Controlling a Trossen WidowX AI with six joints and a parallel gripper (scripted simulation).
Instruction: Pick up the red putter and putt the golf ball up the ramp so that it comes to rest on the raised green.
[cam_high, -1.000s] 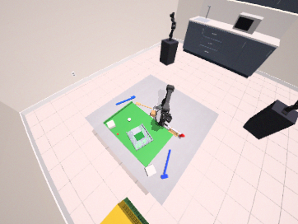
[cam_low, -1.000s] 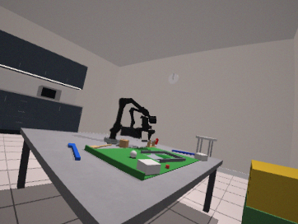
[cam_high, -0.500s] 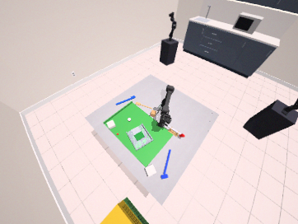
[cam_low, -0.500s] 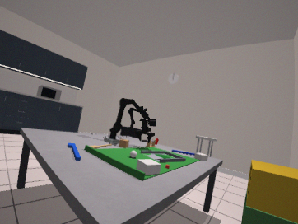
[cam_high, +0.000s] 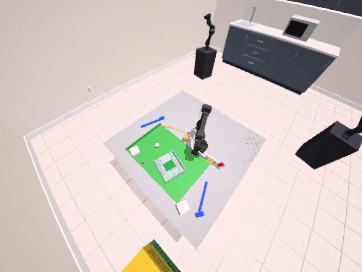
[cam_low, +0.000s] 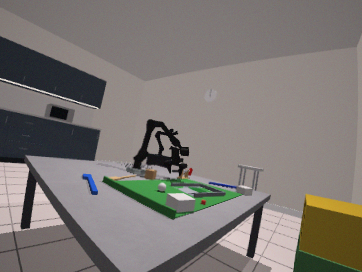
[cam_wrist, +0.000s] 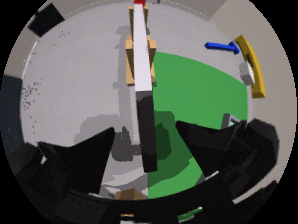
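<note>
The red putter lies 110 mm to the left of my gripper tip, 40 mm behind it and 30 mm above it. The rest, counted from my gripper tip: small red marker: 510 mm ahead, 240 mm to the right, 20 mm below; then white golf ball: 330 mm to the right, 300 mm ahead, 10 mm below.
</note>
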